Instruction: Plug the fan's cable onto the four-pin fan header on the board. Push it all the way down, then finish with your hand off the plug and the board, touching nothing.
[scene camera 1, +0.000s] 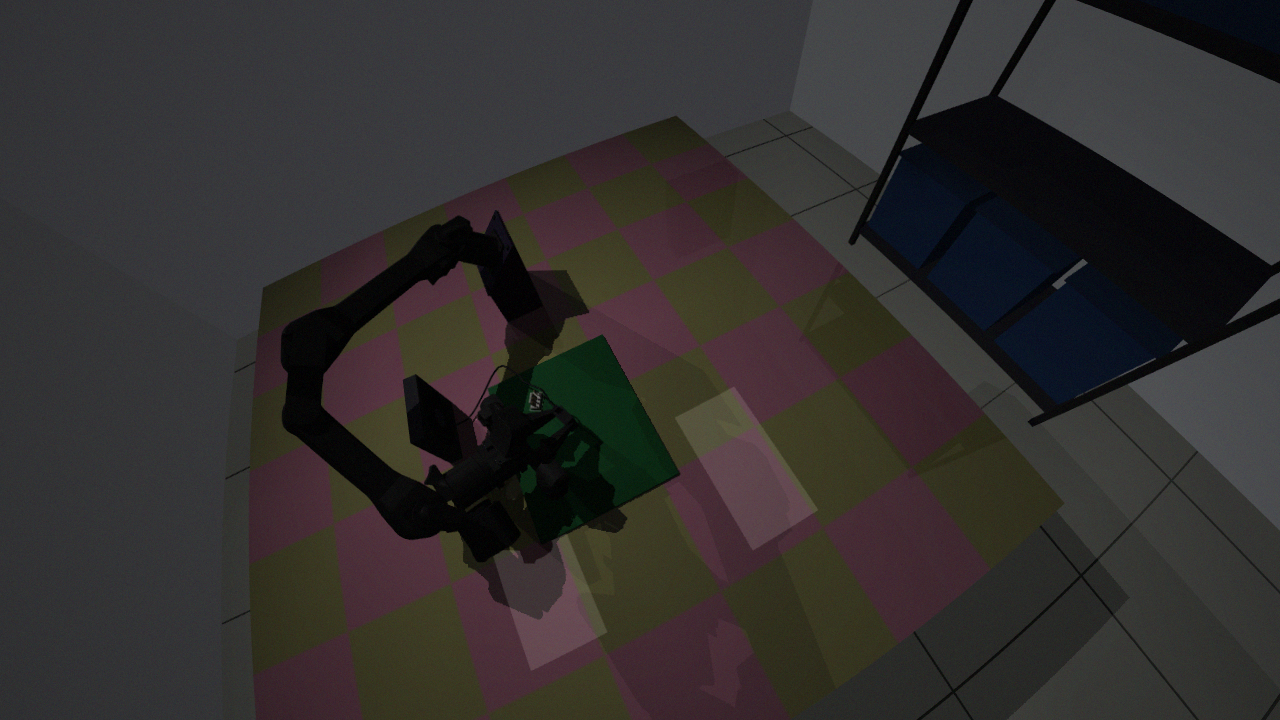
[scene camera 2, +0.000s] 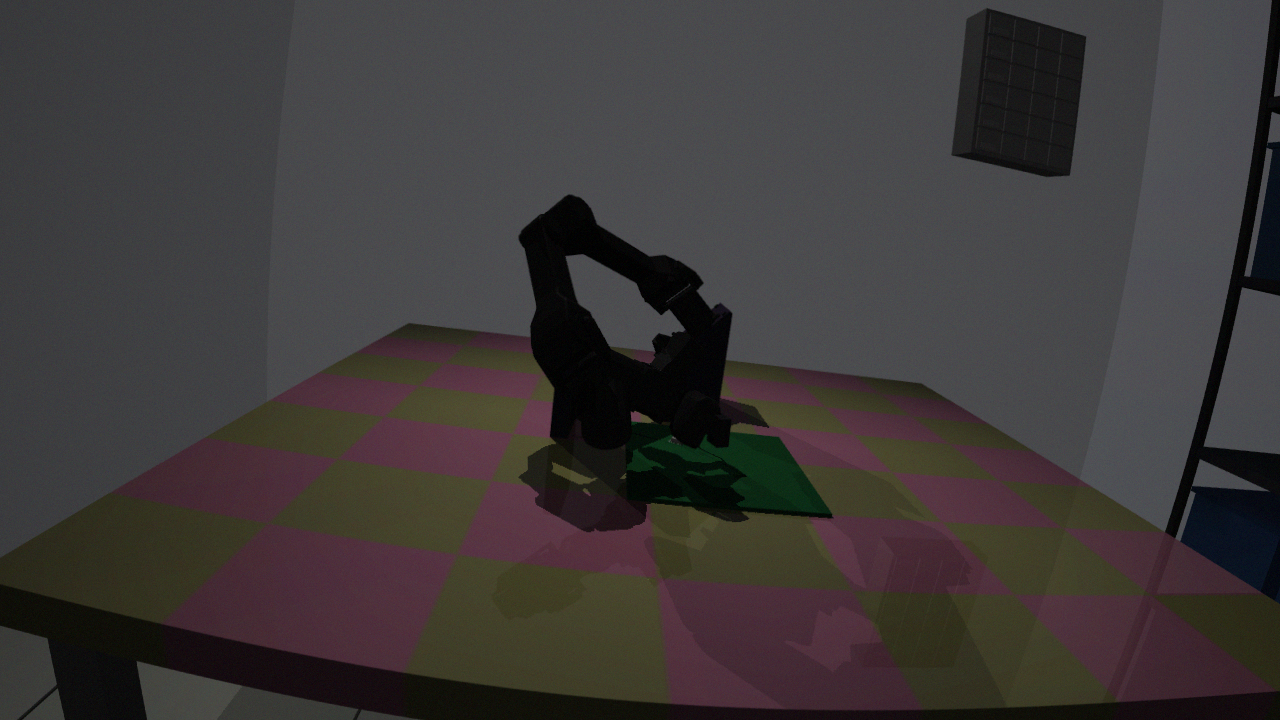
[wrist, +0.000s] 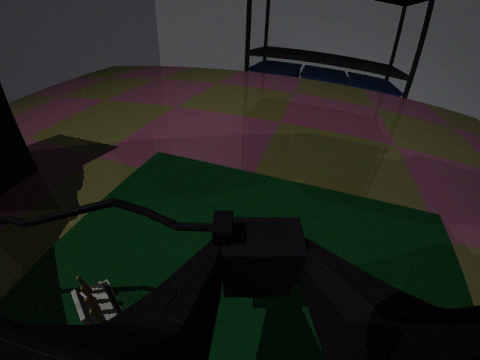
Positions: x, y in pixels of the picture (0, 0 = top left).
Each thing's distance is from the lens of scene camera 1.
my gripper (scene camera 1: 566, 416): 64 cm
fan (scene camera 1: 430, 416): 69 cm
